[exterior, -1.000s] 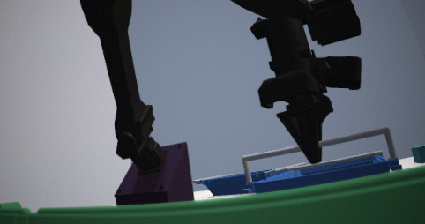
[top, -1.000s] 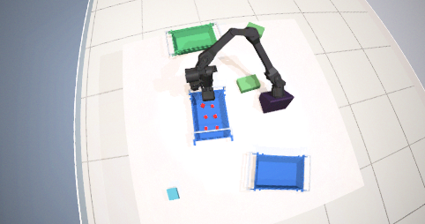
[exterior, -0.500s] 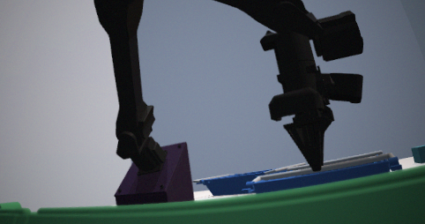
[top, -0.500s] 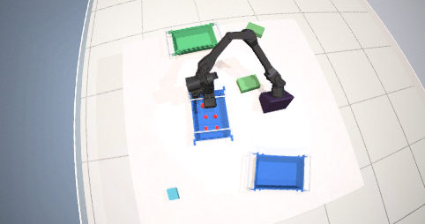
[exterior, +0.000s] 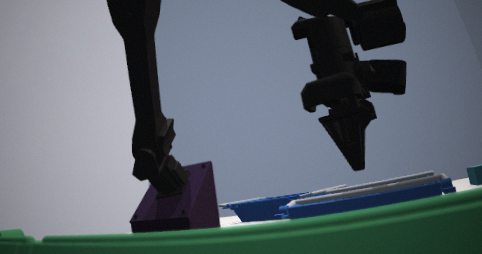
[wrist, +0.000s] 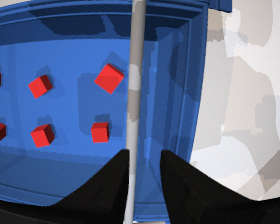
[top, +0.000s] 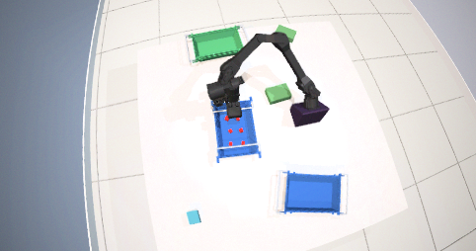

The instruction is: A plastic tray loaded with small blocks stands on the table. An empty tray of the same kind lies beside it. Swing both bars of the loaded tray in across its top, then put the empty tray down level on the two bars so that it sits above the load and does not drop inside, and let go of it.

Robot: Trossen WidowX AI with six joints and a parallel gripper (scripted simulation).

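Now: the blue tray 250 mm behind my gripper tip, 500 mm to the left of it and 50 mm below it. Also, from my gripper tip: cyan block: 300 mm ahead, 450 mm to the left, 70 mm below.
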